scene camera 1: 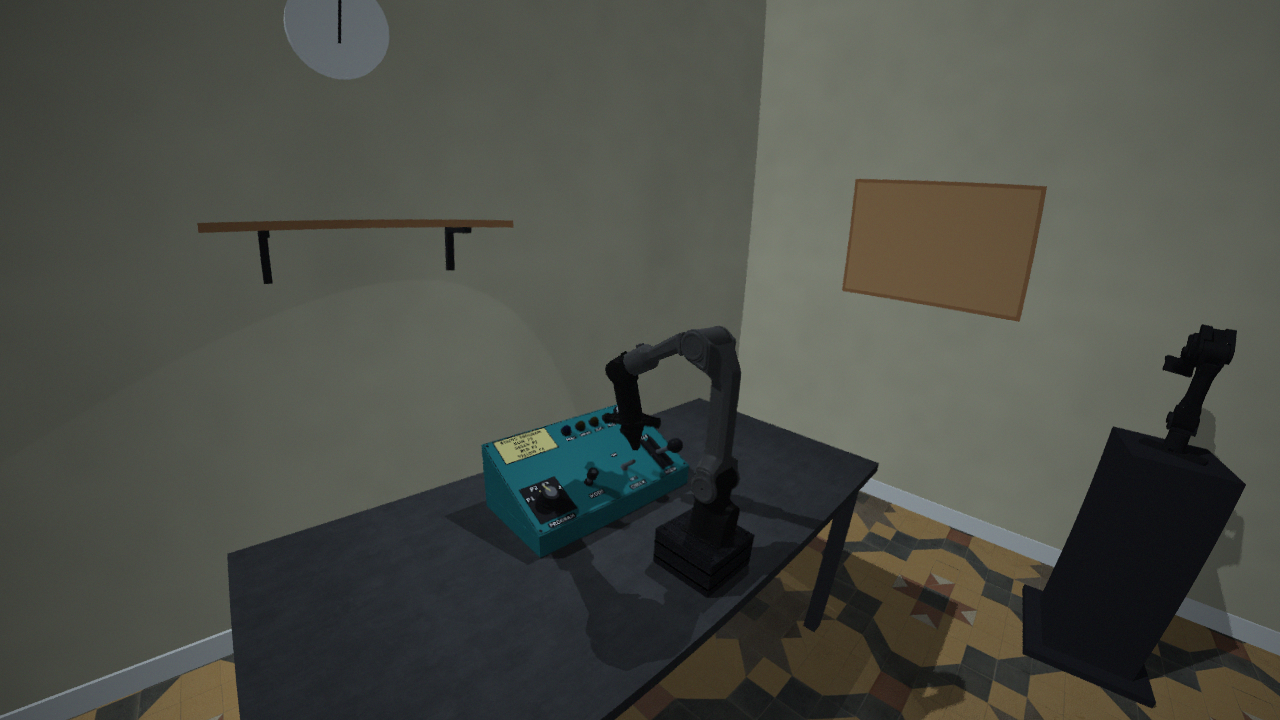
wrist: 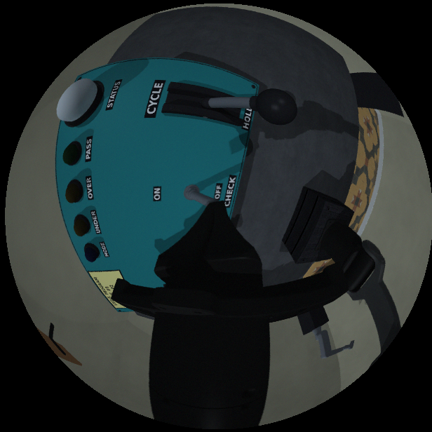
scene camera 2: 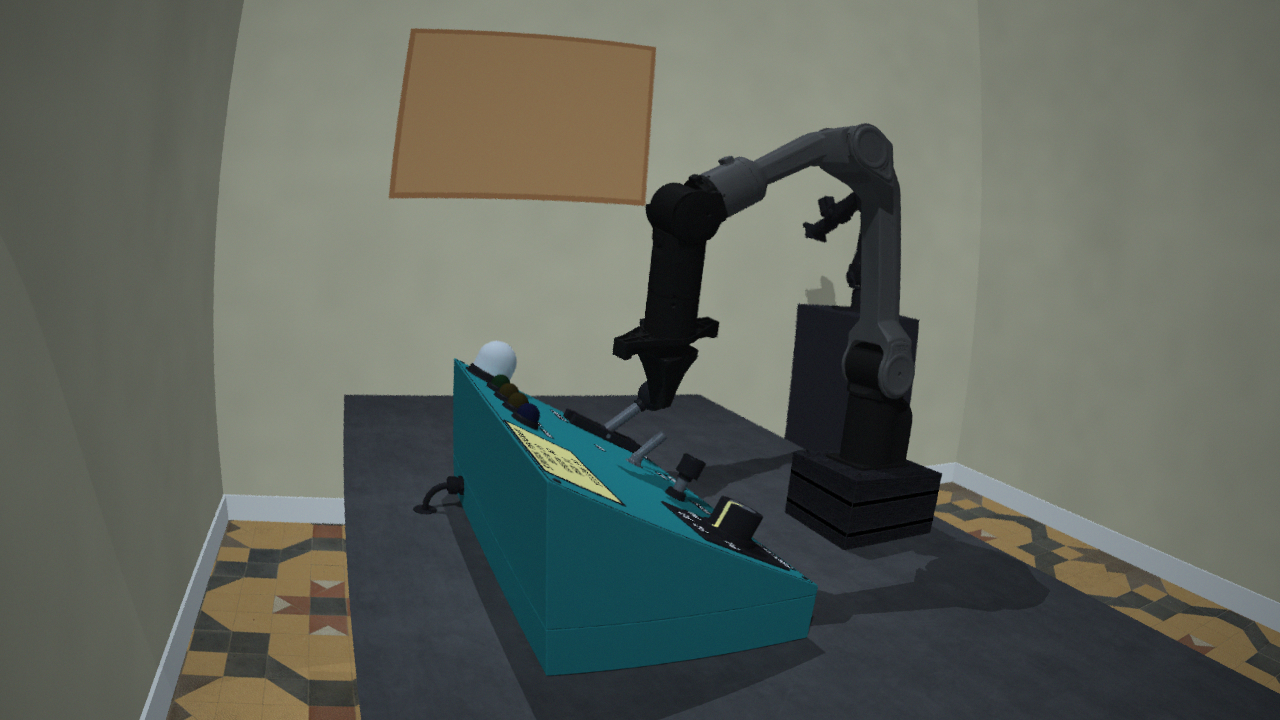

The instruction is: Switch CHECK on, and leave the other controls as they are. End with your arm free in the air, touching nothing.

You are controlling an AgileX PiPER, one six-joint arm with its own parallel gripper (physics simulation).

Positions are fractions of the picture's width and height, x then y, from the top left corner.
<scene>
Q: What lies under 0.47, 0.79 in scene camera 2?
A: A teal console.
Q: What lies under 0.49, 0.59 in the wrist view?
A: My gripper.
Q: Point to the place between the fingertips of my gripper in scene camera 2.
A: At 0.52, 0.56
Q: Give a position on a teal console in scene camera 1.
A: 0.40, 0.65
</scene>
